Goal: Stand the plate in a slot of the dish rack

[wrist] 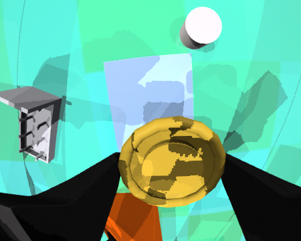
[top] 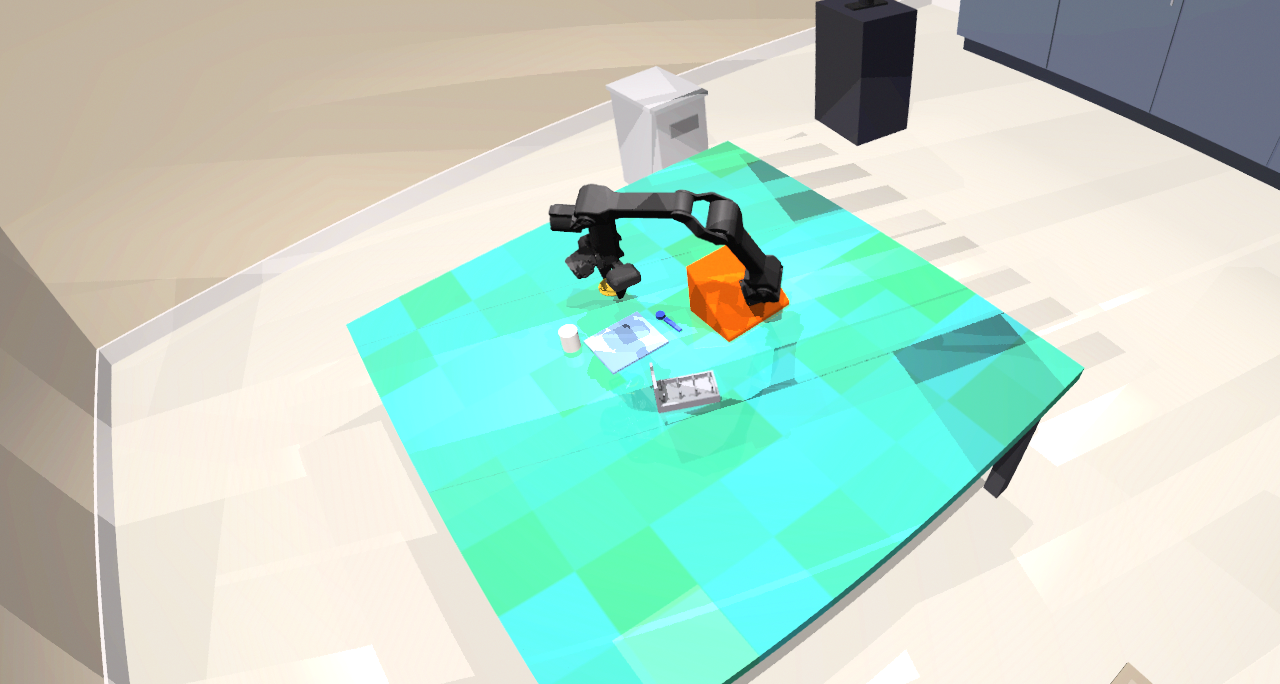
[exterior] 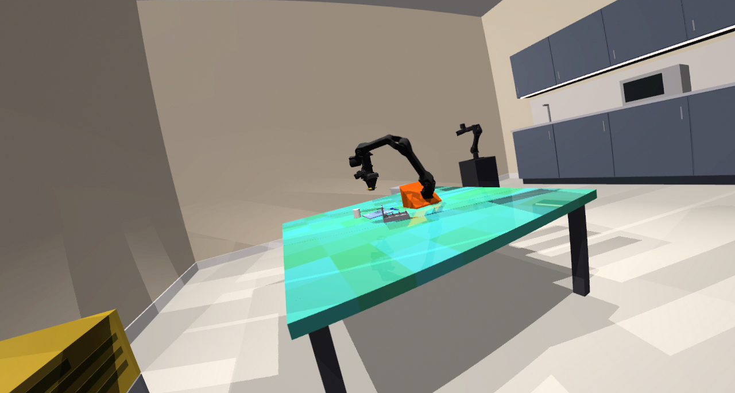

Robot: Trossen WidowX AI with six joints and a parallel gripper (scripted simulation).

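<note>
Right now the grey dish rack is 23 cm to the left of my gripper tip, 12 cm below it and 4 cm behind it. The rest, counted from my gripper tip: yellow plate: 1 cm above; pale blue mat: 15 cm below, 2 cm to the left; cup: 12 cm below, 11 cm ahead, 4 cm to the right.
</note>
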